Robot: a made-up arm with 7 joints.
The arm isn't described. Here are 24 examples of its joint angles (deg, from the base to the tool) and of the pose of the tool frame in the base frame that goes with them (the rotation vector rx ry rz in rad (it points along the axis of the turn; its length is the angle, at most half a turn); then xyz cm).
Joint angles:
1: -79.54 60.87 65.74 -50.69 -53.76 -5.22 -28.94
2: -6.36 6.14 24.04 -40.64 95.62 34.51 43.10
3: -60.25 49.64 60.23 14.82 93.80 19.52 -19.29
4: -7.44 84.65 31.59 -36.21 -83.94 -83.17 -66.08
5: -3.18 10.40 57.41 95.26 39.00 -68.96 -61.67
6: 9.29 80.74 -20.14 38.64 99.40 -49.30 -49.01
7: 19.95 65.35 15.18 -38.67 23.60 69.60 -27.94
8: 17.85 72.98 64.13 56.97 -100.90 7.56 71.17
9: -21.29 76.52 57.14 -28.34 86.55 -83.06 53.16
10: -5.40 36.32 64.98 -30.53 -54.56 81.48 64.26
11: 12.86 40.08 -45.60 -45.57 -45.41 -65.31 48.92
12: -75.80 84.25 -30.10 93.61 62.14 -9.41 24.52
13: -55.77 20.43 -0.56 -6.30 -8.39 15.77 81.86
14: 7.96 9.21 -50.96 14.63 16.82 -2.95 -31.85
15: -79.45 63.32 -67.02 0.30 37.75 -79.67 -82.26
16: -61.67 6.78 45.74 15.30 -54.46 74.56 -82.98
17: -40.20 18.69 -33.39 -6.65 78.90 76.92 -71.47
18: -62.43 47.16 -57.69 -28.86 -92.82 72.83 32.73
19: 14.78 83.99 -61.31 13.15 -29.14 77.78 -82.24
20: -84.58 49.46 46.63 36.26 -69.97 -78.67 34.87
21: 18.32 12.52 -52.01 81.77 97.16 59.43 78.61
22: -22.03 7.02 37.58 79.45 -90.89 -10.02 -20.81
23: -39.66 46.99 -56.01 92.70 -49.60 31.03 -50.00
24: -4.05 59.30 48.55 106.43 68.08 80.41 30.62
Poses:
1: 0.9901 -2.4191 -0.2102 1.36 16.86 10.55
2: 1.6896 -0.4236 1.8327 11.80 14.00 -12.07
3: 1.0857 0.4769 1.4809 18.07 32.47 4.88
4: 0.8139 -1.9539 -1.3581 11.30 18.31 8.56
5: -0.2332 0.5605 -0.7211 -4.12 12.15 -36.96
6: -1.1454 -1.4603 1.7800 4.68 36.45 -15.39
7: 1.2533 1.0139 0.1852 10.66 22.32 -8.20
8: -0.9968 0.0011 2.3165 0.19 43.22 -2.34
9: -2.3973 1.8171 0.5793 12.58 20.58 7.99
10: 0.0480 0.5423 1.4193 9.13 25.15 -7.41
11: -1.2026 -0.1784 0.3287 3.68 6.43 -14.16
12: 2.1544 0.7702 0.7901 16.42 40.68 3.34
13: -0.2229 -0.5702 1.1919 30.51 4.96 -2.79
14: 0.1937 0.5986 -1.5136 0.39 -4.94 -31.78
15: -1.8184 0.1248 1.5985 25.92 7.78 -4.82
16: -1.2597 -0.4546 -1.8308 32.60 9.44 -9.40
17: 1.0538 0.8910 -0.2691 24.84 1.82 -13.75
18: 0.7316 1.0134 -0.9953 19.51 1.02 -10.56
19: -0.7235 2.9518 -0.0556 -5.00 32.18 -16.54
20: -1.8372 -2.1100 1.2266 22.50 29.29 8.15
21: 2.2864 -0.8117 -1.0090 -16.56 12.50 -33.86
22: -1.5017 0.1634 1.2208 8.60 11.68 -38.91
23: -0.1625 1.6076 0.1007 14.90 31.89 -24.26
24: -1.1348 -2.2612 -0.8199 -8.79 34.43 -17.37
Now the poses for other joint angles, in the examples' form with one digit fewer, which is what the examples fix.
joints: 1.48 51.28 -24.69 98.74 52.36 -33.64 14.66
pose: 1.418 1.562 -0.827 -8.3 34.4 -23.8
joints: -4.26 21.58 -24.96 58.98 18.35 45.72 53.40
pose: 1.846 1.264 0.382 0.7 16.8 -37.1
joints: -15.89 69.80 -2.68 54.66 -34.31 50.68 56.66
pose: 1.027 1.251 1.712 11.5 38.0 -14.5
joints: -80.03 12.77 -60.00 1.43 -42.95 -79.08 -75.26
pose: 0.329 -2.198 -2.135 22.8 -11.0 -1.6
